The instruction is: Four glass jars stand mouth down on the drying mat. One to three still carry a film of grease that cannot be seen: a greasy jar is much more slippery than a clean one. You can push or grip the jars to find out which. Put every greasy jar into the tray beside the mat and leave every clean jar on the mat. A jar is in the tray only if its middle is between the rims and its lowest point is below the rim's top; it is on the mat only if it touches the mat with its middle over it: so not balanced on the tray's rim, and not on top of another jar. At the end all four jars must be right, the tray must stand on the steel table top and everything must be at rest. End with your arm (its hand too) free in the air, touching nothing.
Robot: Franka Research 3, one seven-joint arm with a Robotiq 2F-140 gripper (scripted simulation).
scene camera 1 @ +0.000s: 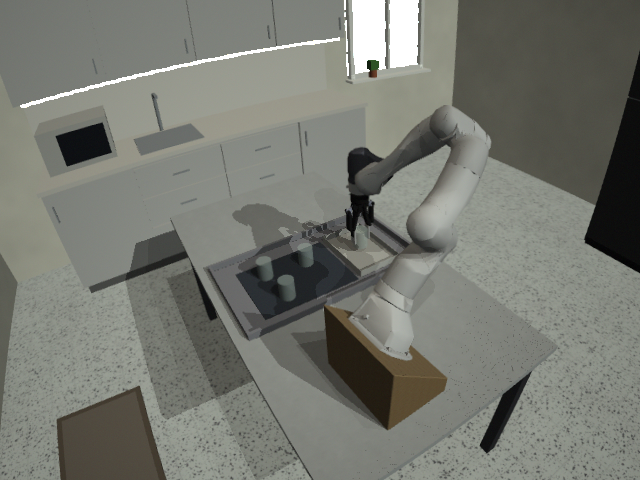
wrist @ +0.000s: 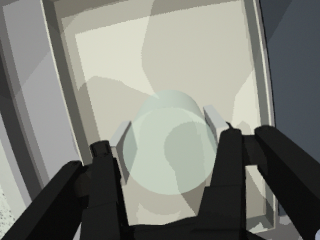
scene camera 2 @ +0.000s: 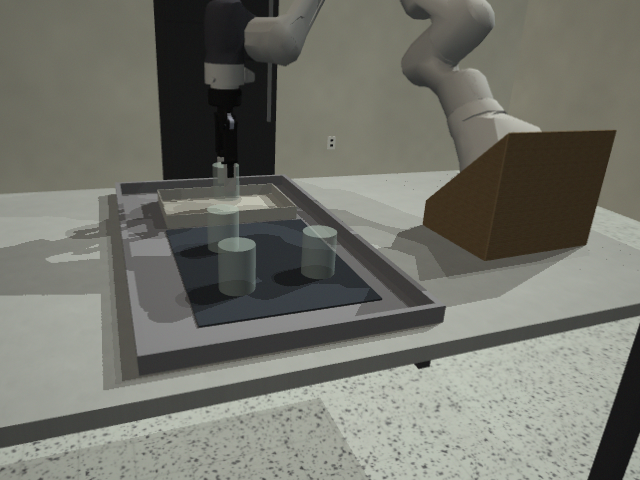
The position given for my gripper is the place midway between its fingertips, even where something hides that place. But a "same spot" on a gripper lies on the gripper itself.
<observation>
my gripper: scene camera 1; wrist 169,128; scene camera 2
cream tray: scene camera 1; wrist; scene camera 2 262,202
same spot on my gripper: (scene camera 2: 229,157) = (scene camera 1: 347,227)
same spot on cream tray: (wrist: 107,65) = (scene camera 1: 379,253)
</observation>
